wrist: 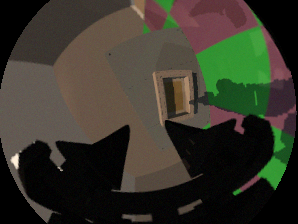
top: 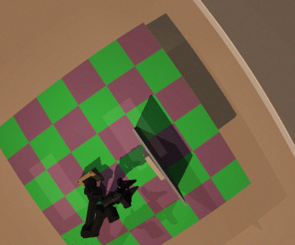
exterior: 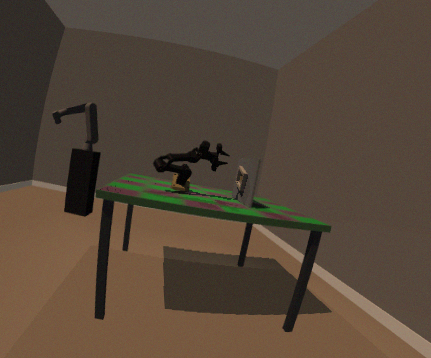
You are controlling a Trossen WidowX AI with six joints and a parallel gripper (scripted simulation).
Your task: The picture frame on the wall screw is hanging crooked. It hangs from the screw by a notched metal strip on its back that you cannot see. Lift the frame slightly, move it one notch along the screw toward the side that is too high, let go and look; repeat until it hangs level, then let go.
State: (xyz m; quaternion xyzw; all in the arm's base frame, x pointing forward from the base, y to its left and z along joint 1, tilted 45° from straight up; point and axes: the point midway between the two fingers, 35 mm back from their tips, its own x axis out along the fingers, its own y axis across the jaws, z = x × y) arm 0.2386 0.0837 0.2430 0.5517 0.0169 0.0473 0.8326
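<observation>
My gripper tip is 120 mm short of the picture frame, 110 mm above it and 20 mm to the right of it. From my gripper tip the other things lie so: grey wall panel 130 mm ahead, 120 mm below, 10 mm to the left.
</observation>
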